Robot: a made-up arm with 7 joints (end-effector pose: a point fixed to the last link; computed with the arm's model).
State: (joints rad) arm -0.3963 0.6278 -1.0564 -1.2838 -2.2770 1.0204 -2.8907
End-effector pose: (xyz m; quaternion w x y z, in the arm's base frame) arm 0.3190 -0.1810 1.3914 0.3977 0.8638 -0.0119 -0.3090
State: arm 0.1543 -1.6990 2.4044 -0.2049 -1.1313 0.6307 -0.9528
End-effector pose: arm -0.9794 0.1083 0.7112 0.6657 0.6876 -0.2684 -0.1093
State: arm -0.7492 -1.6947 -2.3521 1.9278 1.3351 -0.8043 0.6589
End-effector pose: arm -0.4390 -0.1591 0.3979 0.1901 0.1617 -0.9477 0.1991
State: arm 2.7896 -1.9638 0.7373 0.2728 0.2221 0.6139 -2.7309
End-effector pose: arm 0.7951 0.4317 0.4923 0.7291 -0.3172 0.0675 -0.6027
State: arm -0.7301 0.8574 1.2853 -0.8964 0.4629 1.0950 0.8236
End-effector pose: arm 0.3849 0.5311 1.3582 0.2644 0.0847 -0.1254 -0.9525
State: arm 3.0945 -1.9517 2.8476 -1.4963 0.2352 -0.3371 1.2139
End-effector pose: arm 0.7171 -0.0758 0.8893 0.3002 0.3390 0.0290 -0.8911
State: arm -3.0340 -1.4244 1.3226 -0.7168 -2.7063 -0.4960 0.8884
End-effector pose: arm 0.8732 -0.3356 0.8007 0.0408 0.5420 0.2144 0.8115
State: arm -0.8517 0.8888 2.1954 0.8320 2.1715 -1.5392 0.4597
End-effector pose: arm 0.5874 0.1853 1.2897 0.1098 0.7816 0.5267 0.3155
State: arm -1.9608 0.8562 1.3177 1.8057 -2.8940 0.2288 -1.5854
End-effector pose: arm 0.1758 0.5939 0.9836 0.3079 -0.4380 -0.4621 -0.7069
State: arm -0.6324 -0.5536 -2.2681 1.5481 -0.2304 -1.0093 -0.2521
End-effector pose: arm -0.5961 -0.1294 1.2374 0.5428 -0.5255 0.1309 0.6420
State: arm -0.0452 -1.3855 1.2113 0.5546 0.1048 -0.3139 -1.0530
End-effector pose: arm -0.9179 -0.2553 1.0165 0.7112 0.6404 -0.2588 -0.1305
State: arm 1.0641 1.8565 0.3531 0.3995 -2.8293 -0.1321 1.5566
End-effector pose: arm 0.3708 -0.8849 0.2972 0.0738 -0.6220 -0.7375 0.2525
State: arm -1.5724 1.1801 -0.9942 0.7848 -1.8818 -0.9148 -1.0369
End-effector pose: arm -0.1777 0.8788 0.8213 0.5207 -0.2609 -0.7879 -0.1999
